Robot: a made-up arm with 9 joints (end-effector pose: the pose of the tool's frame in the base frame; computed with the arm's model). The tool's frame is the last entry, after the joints. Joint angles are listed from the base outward.
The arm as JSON. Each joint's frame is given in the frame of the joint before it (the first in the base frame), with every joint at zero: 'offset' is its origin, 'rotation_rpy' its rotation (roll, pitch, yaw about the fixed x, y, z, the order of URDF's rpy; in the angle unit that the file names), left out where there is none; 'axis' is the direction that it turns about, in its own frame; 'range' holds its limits. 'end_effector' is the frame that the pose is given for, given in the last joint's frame.
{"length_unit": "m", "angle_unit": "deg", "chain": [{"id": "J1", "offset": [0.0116, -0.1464, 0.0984], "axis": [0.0, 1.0, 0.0], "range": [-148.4, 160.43]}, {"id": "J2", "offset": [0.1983, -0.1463, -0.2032], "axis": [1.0, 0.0, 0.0], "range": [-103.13, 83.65]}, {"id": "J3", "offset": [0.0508, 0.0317, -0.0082], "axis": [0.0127, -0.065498, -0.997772], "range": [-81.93, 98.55]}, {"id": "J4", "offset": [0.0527, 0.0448, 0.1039], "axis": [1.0, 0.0, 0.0], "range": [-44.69, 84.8]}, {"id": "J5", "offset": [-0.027, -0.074, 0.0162], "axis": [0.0, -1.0, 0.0], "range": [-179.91, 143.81]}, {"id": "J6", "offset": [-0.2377, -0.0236, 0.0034], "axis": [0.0, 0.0, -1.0], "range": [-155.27, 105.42]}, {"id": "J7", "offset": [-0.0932, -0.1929, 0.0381], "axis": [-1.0, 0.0, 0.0], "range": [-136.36, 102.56]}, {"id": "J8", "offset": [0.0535, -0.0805, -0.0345], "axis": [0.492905, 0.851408, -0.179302], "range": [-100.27, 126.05]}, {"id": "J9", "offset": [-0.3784, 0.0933, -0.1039], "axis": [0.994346, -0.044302, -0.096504], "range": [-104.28, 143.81]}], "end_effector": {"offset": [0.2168, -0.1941, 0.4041]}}
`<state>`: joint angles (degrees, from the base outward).
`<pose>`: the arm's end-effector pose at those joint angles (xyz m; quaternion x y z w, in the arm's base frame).
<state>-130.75 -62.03 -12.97 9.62 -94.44 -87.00 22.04 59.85 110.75</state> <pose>-0.4365 -0.6262 0.1555 0.7427 0.1293 -0.1860 0.6301</pose>
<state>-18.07 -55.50 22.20 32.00 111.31 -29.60 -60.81 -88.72 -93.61</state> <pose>0.7159 -0.1763 -0.2308 -0.0113 0.8787 0.4163 0.2333</pose>
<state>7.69 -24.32 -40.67 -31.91 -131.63 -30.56 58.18 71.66 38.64</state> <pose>0.9372 -0.1678 0.0093 -0.5818 0.6670 -0.4632 0.0455</pose>
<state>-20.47 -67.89 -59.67 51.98 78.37 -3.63 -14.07 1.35 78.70</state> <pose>0.5397 -0.9159 -0.4425 0.6619 -0.0560 0.3921 0.6363</pose>
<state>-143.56 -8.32 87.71 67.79 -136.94 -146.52 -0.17 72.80 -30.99</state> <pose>-0.5026 -0.5468 0.1667 0.8275 0.2967 -0.3906 0.2733</pose>
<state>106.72 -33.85 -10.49 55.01 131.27 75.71 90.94 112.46 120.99</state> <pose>-0.2796 0.2893 -0.1938 -0.1522 0.6103 0.7012 0.3357</pose>
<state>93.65 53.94 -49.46 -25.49 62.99 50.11 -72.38 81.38 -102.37</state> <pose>-0.6547 -0.8338 -0.0925 0.5267 -0.0811 0.0726 0.8430</pose>
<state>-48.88 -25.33 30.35 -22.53 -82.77 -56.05 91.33 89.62 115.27</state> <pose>-0.4377 -0.1920 0.5473 0.4249 -0.0919 -0.7191 0.5421</pose>
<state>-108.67 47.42 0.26 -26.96 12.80 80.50 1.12 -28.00 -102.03</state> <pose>0.1538 -0.1121 0.4278 -0.0410 -0.1318 -0.7040 0.6966</pose>
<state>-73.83 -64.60 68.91 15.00 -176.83 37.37 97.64 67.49 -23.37</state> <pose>0.2756 -0.4329 0.3003 -0.2421 0.8685 -0.0233 0.4318</pose>
